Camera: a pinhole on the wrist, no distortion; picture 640 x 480 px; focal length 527.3 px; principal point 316.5 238.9 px. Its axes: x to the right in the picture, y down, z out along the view. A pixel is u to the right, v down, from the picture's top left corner.
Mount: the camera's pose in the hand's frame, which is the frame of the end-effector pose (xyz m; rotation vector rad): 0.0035 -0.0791 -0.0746 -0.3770 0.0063 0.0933
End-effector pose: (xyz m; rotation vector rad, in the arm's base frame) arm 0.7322 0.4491 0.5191 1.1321 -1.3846 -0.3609
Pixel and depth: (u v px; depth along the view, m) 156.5 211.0 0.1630
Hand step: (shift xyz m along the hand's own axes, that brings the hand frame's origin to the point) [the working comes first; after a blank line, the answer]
In the camera's frame: -0.0495 -0.0086 0.1630

-0.0468 -0.0316 0.0813
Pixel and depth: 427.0 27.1 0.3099
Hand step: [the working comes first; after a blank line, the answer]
In the camera's frame: 0.0649 -0.1245 0.3099

0.0762 -0.0745 0.2577
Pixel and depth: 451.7 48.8 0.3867
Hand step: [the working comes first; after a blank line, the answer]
In the camera's frame: 0.0992 -0.1394 0.3867

0.1107 -0.0570 0.3338
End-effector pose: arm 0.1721 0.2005 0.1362 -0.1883 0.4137 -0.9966
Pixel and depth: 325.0 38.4 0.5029
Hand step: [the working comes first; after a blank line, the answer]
In the camera's frame: 0.0081 -0.1912 0.5029

0.0235 -0.0703 0.4630
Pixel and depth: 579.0 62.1 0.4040
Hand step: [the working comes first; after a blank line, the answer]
In the camera's frame: 0.2011 -0.1355 0.4040

0.2117 -0.0378 0.3461
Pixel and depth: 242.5 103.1 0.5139
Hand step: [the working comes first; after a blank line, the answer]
In the camera's frame: -0.0721 -0.1323 0.5139

-0.0619 -0.0190 0.4535
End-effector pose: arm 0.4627 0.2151 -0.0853 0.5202 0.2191 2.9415
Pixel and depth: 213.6 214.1 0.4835
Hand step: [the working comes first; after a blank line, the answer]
In the camera's frame: -0.0944 -0.0227 0.4835

-0.0938 0.0693 0.3855
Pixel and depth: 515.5 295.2 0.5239
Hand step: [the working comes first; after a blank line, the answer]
In the camera's frame: 0.1977 0.0559 0.5239

0.1893 0.1832 0.3873
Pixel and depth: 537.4 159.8 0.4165
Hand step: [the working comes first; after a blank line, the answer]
In the camera's frame: 0.1745 -0.0625 0.4165

0.1783 0.0320 0.3315
